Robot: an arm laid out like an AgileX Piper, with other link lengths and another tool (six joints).
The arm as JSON. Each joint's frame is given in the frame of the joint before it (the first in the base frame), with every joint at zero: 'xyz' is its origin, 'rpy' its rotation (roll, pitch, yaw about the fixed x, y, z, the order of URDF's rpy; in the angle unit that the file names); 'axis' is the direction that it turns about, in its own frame. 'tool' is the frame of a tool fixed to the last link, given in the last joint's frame.
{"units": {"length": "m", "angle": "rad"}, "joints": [
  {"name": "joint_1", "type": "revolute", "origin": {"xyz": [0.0, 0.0, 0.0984], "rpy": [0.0, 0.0, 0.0]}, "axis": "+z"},
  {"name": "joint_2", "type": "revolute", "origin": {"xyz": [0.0, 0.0, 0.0], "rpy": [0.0, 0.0, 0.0]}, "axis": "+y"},
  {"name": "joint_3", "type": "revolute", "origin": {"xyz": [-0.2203, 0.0, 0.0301], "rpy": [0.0, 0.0, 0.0]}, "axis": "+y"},
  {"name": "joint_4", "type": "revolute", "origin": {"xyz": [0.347, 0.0, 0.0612], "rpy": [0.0, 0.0, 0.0]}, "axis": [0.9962, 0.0, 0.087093]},
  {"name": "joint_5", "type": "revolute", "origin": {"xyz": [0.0, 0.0, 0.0], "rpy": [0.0, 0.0, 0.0]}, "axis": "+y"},
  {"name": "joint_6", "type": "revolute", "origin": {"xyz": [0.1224, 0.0, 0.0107], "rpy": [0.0, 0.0, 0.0]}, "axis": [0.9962, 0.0, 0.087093]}
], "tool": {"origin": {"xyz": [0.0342, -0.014, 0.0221], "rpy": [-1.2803, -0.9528, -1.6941]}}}
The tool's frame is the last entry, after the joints.
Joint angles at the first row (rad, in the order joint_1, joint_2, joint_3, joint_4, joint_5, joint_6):
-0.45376 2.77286 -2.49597 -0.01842 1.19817 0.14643
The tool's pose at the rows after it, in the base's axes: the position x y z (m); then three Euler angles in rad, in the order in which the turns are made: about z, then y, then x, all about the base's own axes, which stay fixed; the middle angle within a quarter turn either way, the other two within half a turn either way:
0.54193, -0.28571, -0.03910, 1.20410, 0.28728, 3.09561
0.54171, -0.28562, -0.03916, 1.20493, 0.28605, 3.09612
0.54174, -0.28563, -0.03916, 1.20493, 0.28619, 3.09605
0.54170, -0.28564, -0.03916, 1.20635, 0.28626, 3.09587
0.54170, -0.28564, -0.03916, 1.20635, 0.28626, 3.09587
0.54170, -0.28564, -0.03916, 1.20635, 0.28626, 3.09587
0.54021, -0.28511, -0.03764, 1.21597, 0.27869, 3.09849
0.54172, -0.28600, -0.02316, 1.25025, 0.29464, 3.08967
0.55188, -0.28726, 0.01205, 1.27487, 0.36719, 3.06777
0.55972, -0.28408, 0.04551, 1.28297, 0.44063, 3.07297
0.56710, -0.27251, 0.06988, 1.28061, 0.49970, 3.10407
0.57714, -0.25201, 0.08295, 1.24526, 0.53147, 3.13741
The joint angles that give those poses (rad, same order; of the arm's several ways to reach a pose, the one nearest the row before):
-0.45377 2.77292 -2.49605 -0.01842 1.19820 0.14642
-0.45377 2.77282 -2.49590 -0.01842 1.19956 0.14726
-0.45376 2.77293 -2.49606 -0.01842 1.19945 0.14727
-0.45377 2.77280 -2.49587 -0.01841 1.19939 0.14864
-0.45377 2.77280 -2.49587 -0.01841 1.19939 0.14864
-0.45377 2.77280 -2.49587 -0.01841 1.19939 0.14864
-0.45377 2.76951 -2.49608 -0.01842 1.21181 0.15813
-0.45377 2.75354 -2.51007 -0.01559 1.22694 0.19000
-0.45154 2.72354 -2.55239 0.00000 1.22690 0.20953
-0.45059 2.68027 -2.56893 0.03947 1.22394 0.21054
-0.44051 2.63930 -2.56641 0.09034 1.22189 0.21528
-0.41066 2.61846 -2.56628 0.11807 1.22092 0.21422

